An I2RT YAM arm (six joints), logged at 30 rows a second.
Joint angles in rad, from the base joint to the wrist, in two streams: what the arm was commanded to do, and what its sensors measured. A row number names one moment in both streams.
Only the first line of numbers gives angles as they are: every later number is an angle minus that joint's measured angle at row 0.
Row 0, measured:
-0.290 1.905 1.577 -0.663 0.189 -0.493
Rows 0 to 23, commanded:
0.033 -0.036 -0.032 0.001 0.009 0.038
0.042 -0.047 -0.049 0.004 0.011 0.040
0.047 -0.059 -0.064 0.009 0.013 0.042
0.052 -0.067 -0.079 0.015 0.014 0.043
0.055 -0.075 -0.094 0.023 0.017 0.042
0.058 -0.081 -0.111 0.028 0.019 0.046
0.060 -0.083 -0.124 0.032 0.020 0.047
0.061 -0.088 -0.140 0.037 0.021 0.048
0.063 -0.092 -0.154 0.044 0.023 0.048
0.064 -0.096 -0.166 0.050 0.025 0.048
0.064 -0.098 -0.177 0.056 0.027 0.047
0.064 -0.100 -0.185 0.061 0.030 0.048
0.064 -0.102 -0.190 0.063 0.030 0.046
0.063 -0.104 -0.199 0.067 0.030 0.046
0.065 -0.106 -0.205 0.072 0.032 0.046
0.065 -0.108 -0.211 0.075 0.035 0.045
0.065 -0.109 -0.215 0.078 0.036 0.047
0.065 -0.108 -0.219 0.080 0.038 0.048
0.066 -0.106 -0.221 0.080 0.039 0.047
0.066 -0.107 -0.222 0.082 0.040 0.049
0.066 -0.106 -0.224 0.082 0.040 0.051
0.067 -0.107 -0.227 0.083 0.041 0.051
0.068 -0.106 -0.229 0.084 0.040 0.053
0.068 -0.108 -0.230 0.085 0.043 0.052
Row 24, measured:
0.065 -0.099 -0.225 0.055 0.028 0.031
